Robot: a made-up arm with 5 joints.
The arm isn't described. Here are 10 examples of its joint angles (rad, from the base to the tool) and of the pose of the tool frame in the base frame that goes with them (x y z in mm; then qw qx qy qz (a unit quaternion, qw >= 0)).
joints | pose
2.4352 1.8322 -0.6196 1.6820 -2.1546 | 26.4 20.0 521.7 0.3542 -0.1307 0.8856 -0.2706
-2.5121 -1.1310 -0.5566 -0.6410 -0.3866 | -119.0 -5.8 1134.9 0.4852 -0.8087 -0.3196 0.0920
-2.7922 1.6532 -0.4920 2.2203 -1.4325 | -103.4 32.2 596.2 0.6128 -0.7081 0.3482 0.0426
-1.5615 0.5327 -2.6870 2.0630 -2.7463 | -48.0 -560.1 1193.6 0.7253 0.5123 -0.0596 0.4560
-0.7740 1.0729 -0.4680 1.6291 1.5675 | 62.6 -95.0 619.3 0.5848 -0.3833 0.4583 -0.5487
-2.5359 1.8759 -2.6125 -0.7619 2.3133 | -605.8 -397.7 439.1 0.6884 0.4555 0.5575 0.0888
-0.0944 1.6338 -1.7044 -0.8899 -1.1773 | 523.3 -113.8 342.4 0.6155 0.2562 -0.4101 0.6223
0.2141 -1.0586 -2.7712 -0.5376 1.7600 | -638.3 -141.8 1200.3 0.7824 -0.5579 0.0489 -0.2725
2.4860 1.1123 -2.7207 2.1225 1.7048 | -548.8 412.8 852.7 0.7946 0.3193 -0.2913 0.4263
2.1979 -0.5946 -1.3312 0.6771 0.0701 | -123.3 212.9 1242.3 0.0326 0.8694 -0.0548 0.4899
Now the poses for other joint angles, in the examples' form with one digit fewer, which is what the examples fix.
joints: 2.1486 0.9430 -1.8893 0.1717 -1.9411
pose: -385 652 763 0.495 -0.172 -0.180 -0.833
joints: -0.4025 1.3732 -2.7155 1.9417 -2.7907
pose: 627 -310 652 0.184 0.719 0.230 0.629
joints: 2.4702 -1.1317 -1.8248 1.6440 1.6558
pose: 135 -116 1300 0.500 0.857 0.107 -0.067
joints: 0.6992 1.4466 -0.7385 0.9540 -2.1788
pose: 93 34 412 0.084 0.691 0.703 0.149
